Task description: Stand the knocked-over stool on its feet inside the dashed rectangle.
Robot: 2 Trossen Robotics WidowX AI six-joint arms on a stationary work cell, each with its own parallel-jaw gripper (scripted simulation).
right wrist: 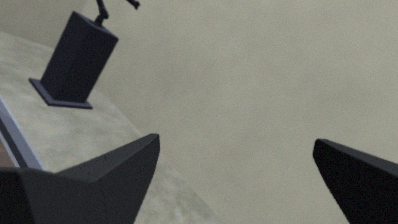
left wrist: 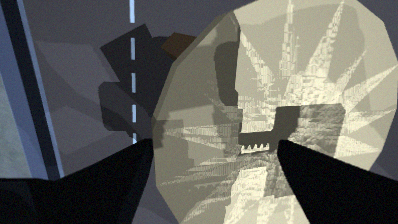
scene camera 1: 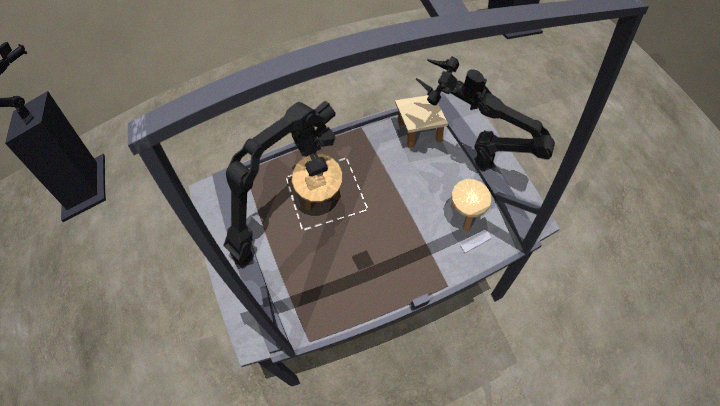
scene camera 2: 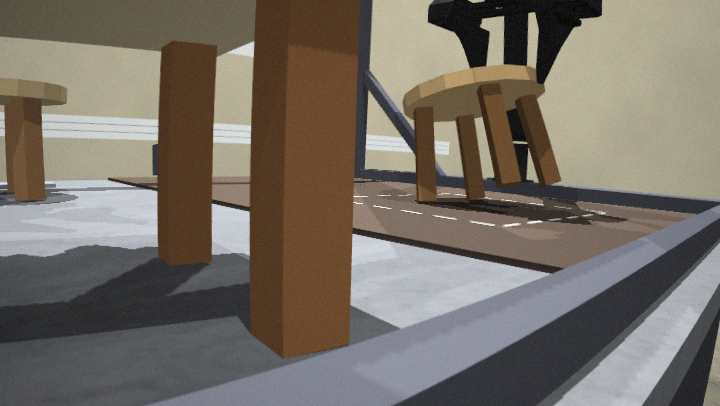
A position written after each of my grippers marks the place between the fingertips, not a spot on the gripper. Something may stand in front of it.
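My left gripper appears at (scene camera 2: 508, 84), and I find my left gripper (scene camera 1: 311, 165) again, and my left gripper (left wrist: 215, 146) as well. My right gripper (scene camera 1: 421, 69) is visible to me, also as my right gripper (right wrist: 234, 144). There is a square stool (scene camera 2: 303, 123), and the same square stool (scene camera 1: 417, 113) is visible from another view. The square stool is out of frame in the left wrist view, and the square stool is out of frame in the right wrist view. I see a round stool (scene camera 1: 471, 198). A brown mat (scene camera 1: 340, 274) is here too.
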